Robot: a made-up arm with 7 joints.
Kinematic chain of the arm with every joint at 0, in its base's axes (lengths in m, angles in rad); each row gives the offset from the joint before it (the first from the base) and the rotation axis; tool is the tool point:
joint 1: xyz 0 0 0 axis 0 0.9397 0.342
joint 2: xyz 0 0 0 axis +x
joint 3: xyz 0 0 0 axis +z
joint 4: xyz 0.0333 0 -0.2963 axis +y
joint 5: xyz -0.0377 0 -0.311 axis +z
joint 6: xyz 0 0 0 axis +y
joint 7: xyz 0 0 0 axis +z
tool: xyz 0 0 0
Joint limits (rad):
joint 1: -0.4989..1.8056
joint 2: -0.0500..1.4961
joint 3: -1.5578..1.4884
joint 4: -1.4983..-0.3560
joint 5: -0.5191..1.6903
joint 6: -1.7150..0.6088
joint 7: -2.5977..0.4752
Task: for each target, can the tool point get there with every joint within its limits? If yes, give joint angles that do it. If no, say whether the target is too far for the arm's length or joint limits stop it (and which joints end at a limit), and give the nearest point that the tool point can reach.
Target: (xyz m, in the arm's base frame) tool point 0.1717 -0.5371 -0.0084
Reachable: no: joint limits stop it (at a limit: joint 1, joint 2, joint 4) | nearest point 0.2280 -0.3579 -0.2511 | short by 0.307 m
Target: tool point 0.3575 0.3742 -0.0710
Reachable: yes | joints -0.1510 1.3579 -0.1045 -1.3261 1.1744 -0.5406 -1.3628
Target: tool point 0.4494 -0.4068 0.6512
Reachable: no: too far | nearest point 0.2819 0.3142 0.2548 | short by 0.840 m
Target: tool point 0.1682 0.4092 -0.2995
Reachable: yes | joints 0.3706 0.9008 0.2109 -1.2487 0.0754 -1.2582 -1.0588
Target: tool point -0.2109 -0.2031 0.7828
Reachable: no: too far | nearest point -0.4716 0.0520 0.1342 | short by 0.744 m
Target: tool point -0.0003 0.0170 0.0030
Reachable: no: joint limits stop it (at a limit: joint 4) | nearest point -0.0086 0.4855 0.0857 | short by 0.476 m
